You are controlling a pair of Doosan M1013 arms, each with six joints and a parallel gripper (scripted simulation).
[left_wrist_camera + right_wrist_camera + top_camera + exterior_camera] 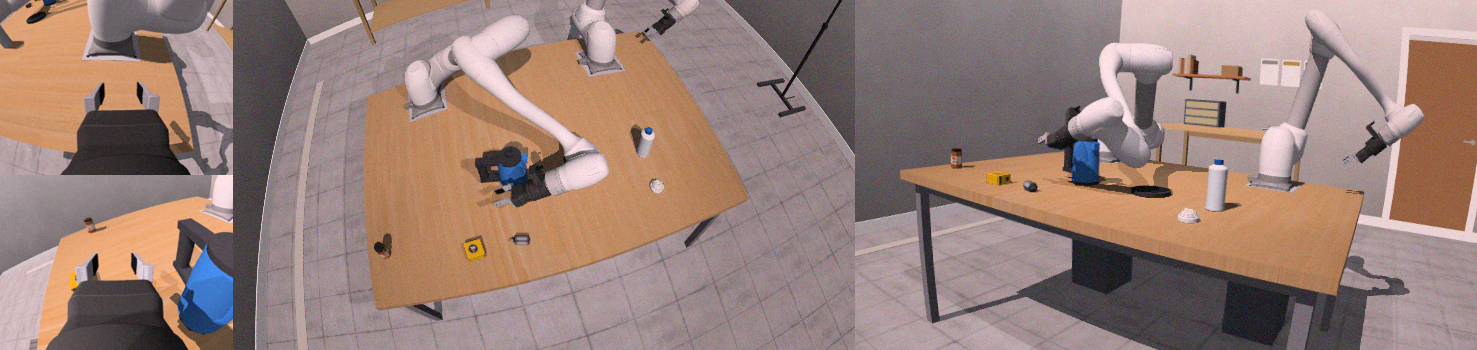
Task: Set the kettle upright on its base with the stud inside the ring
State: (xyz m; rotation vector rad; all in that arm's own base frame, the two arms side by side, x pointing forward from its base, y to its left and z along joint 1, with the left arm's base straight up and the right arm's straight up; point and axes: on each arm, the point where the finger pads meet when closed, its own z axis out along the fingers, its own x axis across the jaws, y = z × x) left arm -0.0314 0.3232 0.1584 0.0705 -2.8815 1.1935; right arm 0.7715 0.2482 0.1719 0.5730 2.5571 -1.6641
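Right now the blue kettle is 160 mm behind my right hand, 70 mm below it and 40 mm to the left of it. Round my right hand: round black base (370 mm to the left, 180 mm behind, 160 mm below); small dark object (150 mm below, 120 mm ahead, 30 mm to the left); jar (570 mm to the right, 130 mm below, 50 mm ahead).
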